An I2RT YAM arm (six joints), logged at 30 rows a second.
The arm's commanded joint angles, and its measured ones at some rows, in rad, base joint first. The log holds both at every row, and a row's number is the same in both.
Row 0, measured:
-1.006 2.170 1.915 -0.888 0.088 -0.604
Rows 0 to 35, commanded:
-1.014 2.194 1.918 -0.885 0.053 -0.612
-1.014 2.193 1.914 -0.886 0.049 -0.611
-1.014 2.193 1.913 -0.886 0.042 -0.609
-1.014 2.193 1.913 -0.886 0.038 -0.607
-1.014 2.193 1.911 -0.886 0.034 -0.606
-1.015 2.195 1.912 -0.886 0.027 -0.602
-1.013 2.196 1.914 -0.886 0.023 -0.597
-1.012 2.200 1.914 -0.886 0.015 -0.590
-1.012 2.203 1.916 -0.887 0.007 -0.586
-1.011 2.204 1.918 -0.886 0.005 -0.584
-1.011 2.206 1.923 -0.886 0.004 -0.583
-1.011 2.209 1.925 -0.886 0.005 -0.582
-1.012 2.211 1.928 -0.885 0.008 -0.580
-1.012 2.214 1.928 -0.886 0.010 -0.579
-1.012 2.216 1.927 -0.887 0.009 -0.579
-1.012 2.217 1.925 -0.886 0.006 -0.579
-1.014 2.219 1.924 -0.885 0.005 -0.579
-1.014 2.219 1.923 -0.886 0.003 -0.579
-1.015 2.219 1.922 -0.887 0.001 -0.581
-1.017 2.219 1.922 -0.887 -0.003 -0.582
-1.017 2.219 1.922 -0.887 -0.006 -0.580
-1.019 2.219 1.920 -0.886 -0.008 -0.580
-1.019 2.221 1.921 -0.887 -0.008 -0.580
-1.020 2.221 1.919 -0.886 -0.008 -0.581
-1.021 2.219 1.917 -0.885 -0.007 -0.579
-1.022 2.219 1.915 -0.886 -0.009 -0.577
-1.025 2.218 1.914 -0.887 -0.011 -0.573
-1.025 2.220 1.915 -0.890 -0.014 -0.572
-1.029 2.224 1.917 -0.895 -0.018 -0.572
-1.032 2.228 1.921 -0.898 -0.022 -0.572
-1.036 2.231 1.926 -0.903 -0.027 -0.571
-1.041 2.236 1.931 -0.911 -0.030 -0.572
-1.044 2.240 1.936 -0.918 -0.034 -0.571
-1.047 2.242 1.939 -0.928 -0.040 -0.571
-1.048 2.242 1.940 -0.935 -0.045 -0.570
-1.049 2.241 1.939 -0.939 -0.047 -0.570
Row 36, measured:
-1.037 2.217 1.927 -0.895 -0.008 -0.592
